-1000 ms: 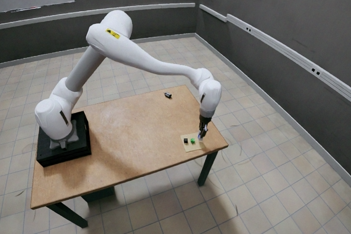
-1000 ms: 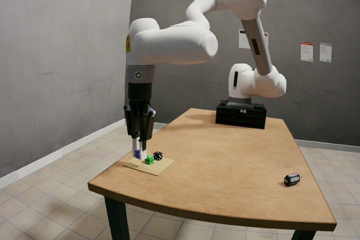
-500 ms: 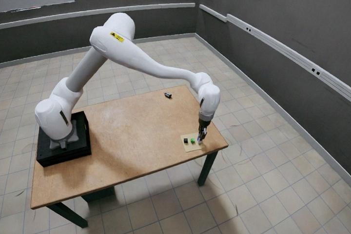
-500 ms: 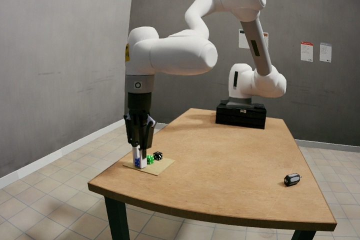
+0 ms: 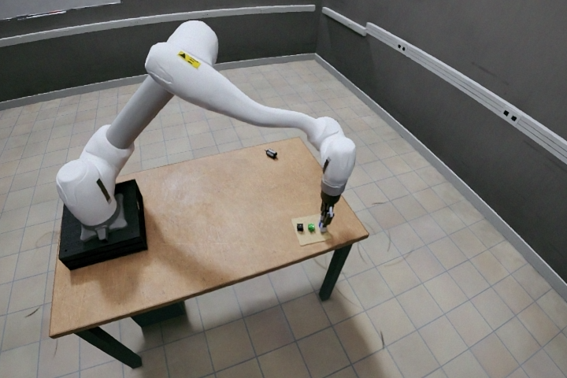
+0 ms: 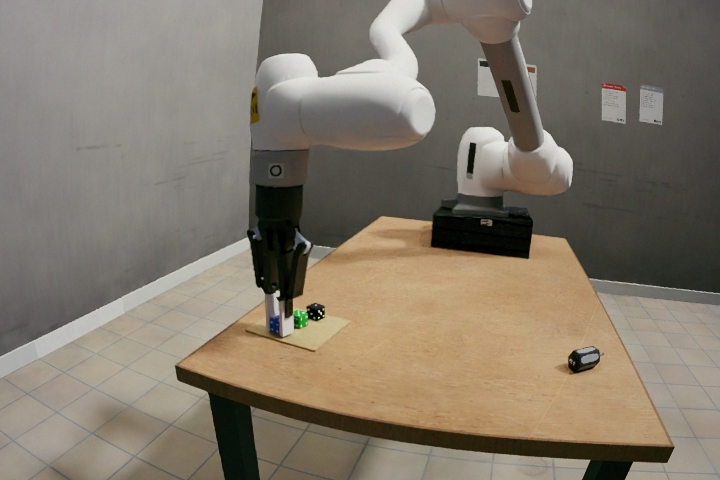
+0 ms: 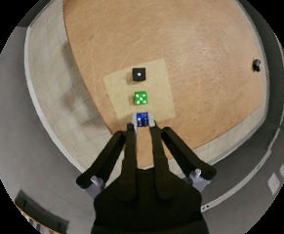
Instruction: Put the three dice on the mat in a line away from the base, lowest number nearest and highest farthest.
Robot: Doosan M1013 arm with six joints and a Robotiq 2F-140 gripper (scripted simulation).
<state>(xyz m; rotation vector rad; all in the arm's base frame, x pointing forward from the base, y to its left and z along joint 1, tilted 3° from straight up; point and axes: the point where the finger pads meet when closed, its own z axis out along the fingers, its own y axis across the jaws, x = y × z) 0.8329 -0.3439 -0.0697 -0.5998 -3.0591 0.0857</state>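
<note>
Now: the blue die 2 cm below my hand. Also, from my hand: tan mat 4 cm behind, 2 cm to the left, 4 cm below; green die 4 cm behind, 2 cm to the left, 3 cm below; black die 9 cm behind, 4 cm to the left, 3 cm below.
</note>
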